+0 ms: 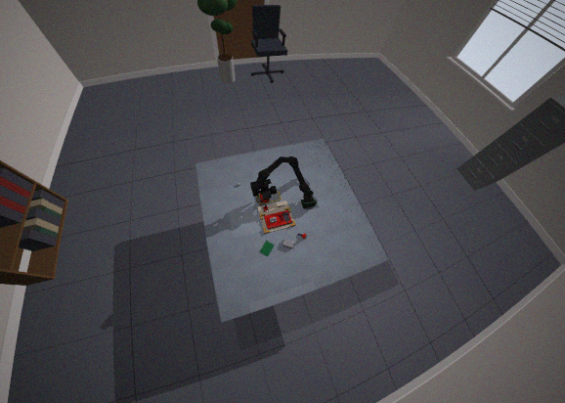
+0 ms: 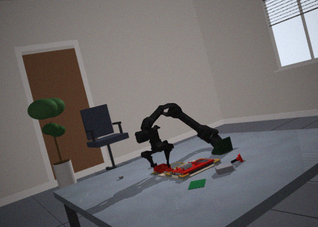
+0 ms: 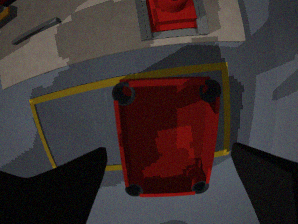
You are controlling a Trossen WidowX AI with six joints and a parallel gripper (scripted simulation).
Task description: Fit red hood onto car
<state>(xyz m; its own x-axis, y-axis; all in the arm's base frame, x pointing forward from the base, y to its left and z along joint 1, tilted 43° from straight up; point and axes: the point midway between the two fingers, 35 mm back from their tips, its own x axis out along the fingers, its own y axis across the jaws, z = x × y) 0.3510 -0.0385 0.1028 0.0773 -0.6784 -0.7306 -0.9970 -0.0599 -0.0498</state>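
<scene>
The red hood lies 20 mm below my gripper tip. From my gripper tip the other things lie so: grey nut: 200 mm ahead, 150 mm to the right, 20 mm below; green flat card: 420 mm to the left, 40 mm ahead, 30 mm below; jig: 190 mm to the left, 70 mm behind, 20 mm below.
</scene>
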